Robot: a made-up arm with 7 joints. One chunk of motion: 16 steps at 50 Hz.
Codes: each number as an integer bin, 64 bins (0 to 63) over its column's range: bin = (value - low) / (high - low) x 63, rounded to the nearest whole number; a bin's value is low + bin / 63 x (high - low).
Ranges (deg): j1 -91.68..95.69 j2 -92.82..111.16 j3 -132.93..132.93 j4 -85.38..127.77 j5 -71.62..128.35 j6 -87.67..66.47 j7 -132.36..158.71
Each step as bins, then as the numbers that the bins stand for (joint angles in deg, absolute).
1 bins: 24 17 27 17 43 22 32
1 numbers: -20.30 -37.78 -18.99 -27.86 64.87 -33.84 15.49
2 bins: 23 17 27 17 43 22 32
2 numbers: -23.28 -37.78 -18.99 -27.86 64.87 -33.84 15.49
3 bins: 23 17 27 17 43 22 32
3 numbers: -23.28 -37.78 -18.99 -27.86 64.87 -33.84 15.49
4 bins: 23 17 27 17 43 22 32
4 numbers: -23.28 -37.78 -18.99 -27.86 64.87 -33.84 15.49
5 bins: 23 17 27 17 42 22 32
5 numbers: -23.28 -37.78 -18.99 -27.86 61.69 -33.84 15.49
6 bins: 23 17 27 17 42 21 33
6 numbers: -23.28 -37.78 -18.99 -27.86 61.69 -36.29 20.11
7 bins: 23 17 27 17 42 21 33
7 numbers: -23.28 -37.78 -18.99 -27.86 61.69 -36.29 20.11
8 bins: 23 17 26 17 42 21 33
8 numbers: -23.28 -37.78 -23.21 -27.86 61.69 -36.29 20.11
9 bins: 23 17 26 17 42 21 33
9 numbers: -23.28 -37.78 -23.21 -27.86 61.69 -36.29 20.11
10 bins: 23 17 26 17 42 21 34
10 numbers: -23.28 -37.78 -23.21 -27.86 61.69 -36.29 24.73
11 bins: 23 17 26 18 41 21 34
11 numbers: -23.28 -37.78 -23.21 -24.48 58.52 -36.29 24.73
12 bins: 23 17 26 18 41 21 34
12 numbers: -23.28 -37.78 -23.21 -24.48 58.52 -36.29 24.73
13 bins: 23 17 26 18 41 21 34
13 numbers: -23.28 -37.78 -23.21 -24.48 58.52 -36.29 24.73
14 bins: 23 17 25 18 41 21 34
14 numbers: -23.28 -37.78 -27.43 -24.48 58.52 -36.29 24.73
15 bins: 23 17 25 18 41 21 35
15 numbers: -23.28 -37.78 -27.43 -24.48 58.52 -36.29 29.35
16 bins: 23 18 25 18 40 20 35
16 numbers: -23.28 -34.54 -27.43 -24.48 55.35 -38.74 29.35
